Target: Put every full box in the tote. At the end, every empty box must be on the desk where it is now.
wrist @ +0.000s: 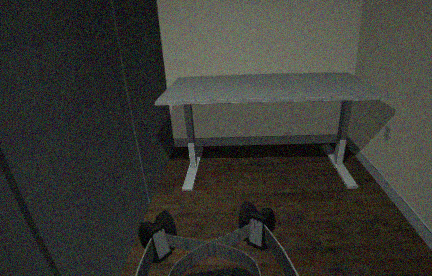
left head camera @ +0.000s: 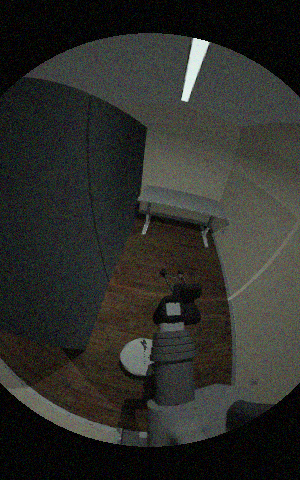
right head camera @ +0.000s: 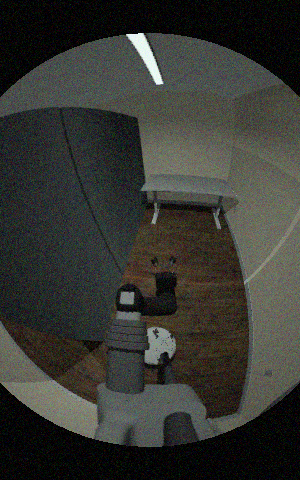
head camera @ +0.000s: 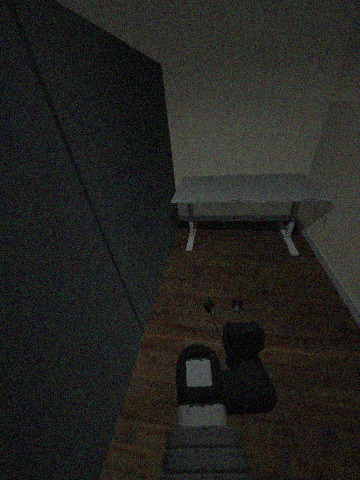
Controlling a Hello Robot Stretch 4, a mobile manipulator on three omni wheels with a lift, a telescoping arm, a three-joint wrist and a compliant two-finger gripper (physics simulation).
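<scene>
A pale desk [head camera: 240,189] [left head camera: 182,200] [right head camera: 187,185] [wrist: 270,89] with two white-footed legs stands against the far wall, well ahead of my gripper. No box and no tote can be made out on it or elsewhere in these views. My gripper [head camera: 223,306] [left head camera: 172,275] [right head camera: 163,261] [wrist: 206,221] is open, its two dark fingertips wide apart with floor showing between them. It is out in front of me over the wood floor, short of the desk. The light is dim and the pictures are grainy.
A tall dark grey partition [head camera: 90,200] [left head camera: 55,200] [right head camera: 55,215] [wrist: 65,125] runs along the left side, up to near the desk's left end. A beige wall [head camera: 340,240] [left head camera: 265,280] [right head camera: 275,310] [wrist: 405,150] with a baseboard runs along the right. Wood floor [head camera: 310,360] [wrist: 295,200] lies between them.
</scene>
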